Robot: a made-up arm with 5 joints. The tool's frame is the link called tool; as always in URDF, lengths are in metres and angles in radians. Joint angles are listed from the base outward.
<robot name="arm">
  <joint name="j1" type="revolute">
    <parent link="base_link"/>
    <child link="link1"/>
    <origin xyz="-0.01 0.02 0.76"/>
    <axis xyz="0 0 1"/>
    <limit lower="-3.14" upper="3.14"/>
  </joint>
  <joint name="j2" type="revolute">
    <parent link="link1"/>
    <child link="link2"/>
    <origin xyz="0.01 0.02 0.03" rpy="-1.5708 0 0"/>
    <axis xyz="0 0 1"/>
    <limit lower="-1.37" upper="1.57"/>
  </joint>
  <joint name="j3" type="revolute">
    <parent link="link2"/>
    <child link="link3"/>
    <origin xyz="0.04 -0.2 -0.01"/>
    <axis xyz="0 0 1"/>
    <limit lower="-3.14" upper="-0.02"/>
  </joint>
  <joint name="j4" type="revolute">
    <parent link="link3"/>
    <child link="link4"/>
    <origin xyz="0.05 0.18 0"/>
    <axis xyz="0 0 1"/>
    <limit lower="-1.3" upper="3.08"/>
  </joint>
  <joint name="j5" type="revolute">
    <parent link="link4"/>
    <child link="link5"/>
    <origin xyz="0.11 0.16 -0.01" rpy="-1.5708 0 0"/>
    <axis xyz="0 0 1"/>
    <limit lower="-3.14" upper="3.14"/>
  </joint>
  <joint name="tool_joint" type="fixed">
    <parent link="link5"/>
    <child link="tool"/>
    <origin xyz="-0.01 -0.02 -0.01" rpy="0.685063 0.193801 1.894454"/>
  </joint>
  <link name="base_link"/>
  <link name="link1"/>
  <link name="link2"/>
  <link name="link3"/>
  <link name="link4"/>
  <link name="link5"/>
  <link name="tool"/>
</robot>
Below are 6 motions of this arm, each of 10 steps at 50 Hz.
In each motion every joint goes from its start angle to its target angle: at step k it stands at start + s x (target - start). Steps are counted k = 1, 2, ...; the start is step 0. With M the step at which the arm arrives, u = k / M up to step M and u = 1 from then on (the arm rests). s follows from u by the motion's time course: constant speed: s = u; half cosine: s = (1 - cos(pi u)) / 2; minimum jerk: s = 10 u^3 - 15 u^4 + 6 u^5.
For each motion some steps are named. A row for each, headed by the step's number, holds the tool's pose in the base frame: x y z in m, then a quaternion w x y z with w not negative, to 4 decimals.
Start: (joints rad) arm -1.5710 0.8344 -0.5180 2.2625 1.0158
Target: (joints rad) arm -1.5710 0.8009 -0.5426 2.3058 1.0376
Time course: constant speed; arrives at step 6
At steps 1, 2, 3, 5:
1: 0.0090 0.0254 0.7704 0.6136 0.1127 -0.4072 -0.6671
2: 0.0090 0.0244 0.7708 0.6151 0.1119 -0.4072 -0.6658
3: 0.0089 0.0234 0.7713 0.6167 0.1111 -0.4073 -0.6645
5: 0.0088 0.0214 0.7722 0.6198 0.1095 -0.4073 -0.6618

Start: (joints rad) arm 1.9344 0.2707 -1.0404 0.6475 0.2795
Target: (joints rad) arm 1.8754 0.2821 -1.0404 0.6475 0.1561
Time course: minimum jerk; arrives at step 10
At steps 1, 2, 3, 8, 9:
1: -0.1678 0.3736 0.7415 0.3720 -0.9174 0.0937 -0.1053
2: -0.1667 0.3739 0.7413 0.3721 -0.9176 0.0921 -0.1051
3: -0.1644 0.3745 0.7408 0.3723 -0.9179 0.0887 -0.1048
8: -0.1466 0.3790 0.7373 0.3732 -0.9200 0.0632 -0.1019
9: -0.1455 0.3793 0.7370 0.3732 -0.9201 0.0616 -0.1017

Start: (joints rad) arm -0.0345 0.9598 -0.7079 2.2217 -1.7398
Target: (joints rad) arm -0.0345 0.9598 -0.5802 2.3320 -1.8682
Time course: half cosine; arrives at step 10
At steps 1, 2, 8, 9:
1: 0.0245 0.0055 0.7469 0.0843 -0.4089 0.3283 0.8473
2: 0.0237 0.0054 0.7496 0.0859 -0.4004 0.3279 0.8513
8: 0.0184 0.0038 0.7800 0.1041 -0.3000 0.3260 0.8905
9: 0.0182 0.0036 0.7826 0.1057 -0.2909 0.3261 0.8932

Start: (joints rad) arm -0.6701 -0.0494 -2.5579 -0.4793 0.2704
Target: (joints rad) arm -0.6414 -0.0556 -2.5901 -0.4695 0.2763
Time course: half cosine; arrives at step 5
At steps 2, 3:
2: -0.0068 0.0453 1.3274 0.6166 0.2910 -0.1607 -0.7136
3: -0.0102 0.0477 1.3271 0.6206 0.2928 -0.1632 -0.7089

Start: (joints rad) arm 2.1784 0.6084 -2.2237 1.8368 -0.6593
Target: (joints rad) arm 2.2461 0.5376 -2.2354 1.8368 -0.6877
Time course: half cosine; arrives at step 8
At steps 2, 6, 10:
2: -0.2432 0.3318 0.8275 0.2393 -0.8460 -0.4724 0.0625
6: -0.2564 0.3191 0.8484 0.2648 -0.8226 -0.4974 0.0760
10: -0.2590 0.3163 0.8527 0.2699 -0.8176 -0.5024 0.0788

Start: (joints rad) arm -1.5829 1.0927 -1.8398 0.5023 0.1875
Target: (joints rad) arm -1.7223 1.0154 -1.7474 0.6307 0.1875
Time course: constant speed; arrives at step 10
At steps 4, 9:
4: -0.0219 -0.4729 0.6255 0.1657 -0.2506 -0.8751 0.3793
9: -0.0545 -0.4582 0.6227 0.1844 -0.2763 -0.8795 0.3409

